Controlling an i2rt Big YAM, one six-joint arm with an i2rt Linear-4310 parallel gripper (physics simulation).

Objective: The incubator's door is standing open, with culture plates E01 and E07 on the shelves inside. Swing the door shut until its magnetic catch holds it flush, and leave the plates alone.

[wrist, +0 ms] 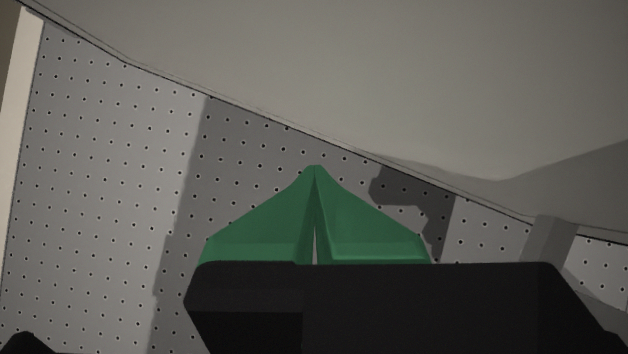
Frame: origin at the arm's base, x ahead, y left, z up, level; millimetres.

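Where they show: gripper, fingertip midpoint: [314,176].
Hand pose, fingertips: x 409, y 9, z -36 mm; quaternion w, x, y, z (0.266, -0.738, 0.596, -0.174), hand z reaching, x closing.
Note:
Things, the pixels of their top centre, and the offset from my fingertips. "*": a spot on its surface instead.
- large pale grey panel at a spot on its surface: [350,65] * 25 mm ahead, 7 mm right, 70 mm up
- handle at a spot on its surface: [547,237] * 3 mm back, 113 mm right, 3 mm down
A large pale grey panel [350,65], which looks like the incubator's door, fills the upper right of the wrist view. Its lower edge runs slantwise from the top left to the right side. A grey bar like a handle [547,237] stands out from that edge at the right, partly hidden by the gripper's body. My gripper [314,176] is shut and empty, its green fingertips together a little below the panel's edge in the view. I cannot tell whether they touch it. The plates and the shelves do not show, and how far the door stands open cannot be told.
A grey surface with rows of small holes [100,150] lies beneath the gripper and the panel. A pale border strip [15,100] runs along its left side. Dark shadows fall across its middle and beside the right finger.

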